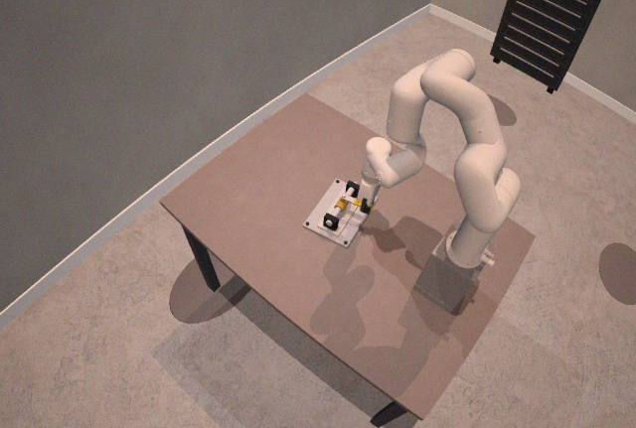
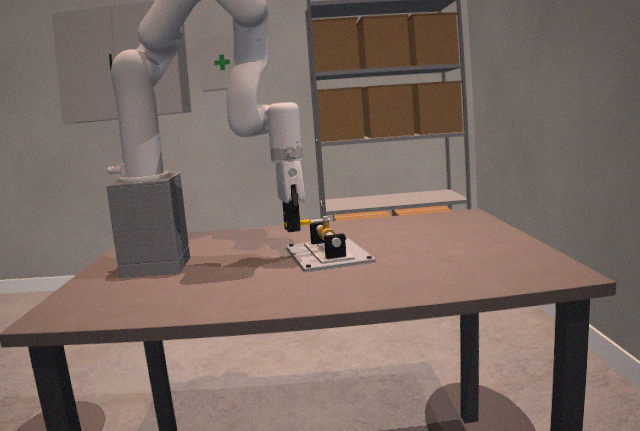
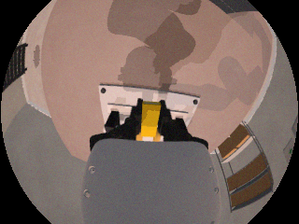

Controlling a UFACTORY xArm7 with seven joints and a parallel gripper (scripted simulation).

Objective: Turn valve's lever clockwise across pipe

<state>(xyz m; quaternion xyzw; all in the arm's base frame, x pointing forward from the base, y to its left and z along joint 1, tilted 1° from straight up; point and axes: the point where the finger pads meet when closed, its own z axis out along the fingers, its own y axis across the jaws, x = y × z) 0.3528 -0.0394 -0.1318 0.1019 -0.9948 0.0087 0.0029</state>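
My hand is 50 mm short of the yellow lever and 10 mm to the right of it. Also, from my hand: baseplate: 90 mm below, 80 mm ahead, 20 mm to the left.
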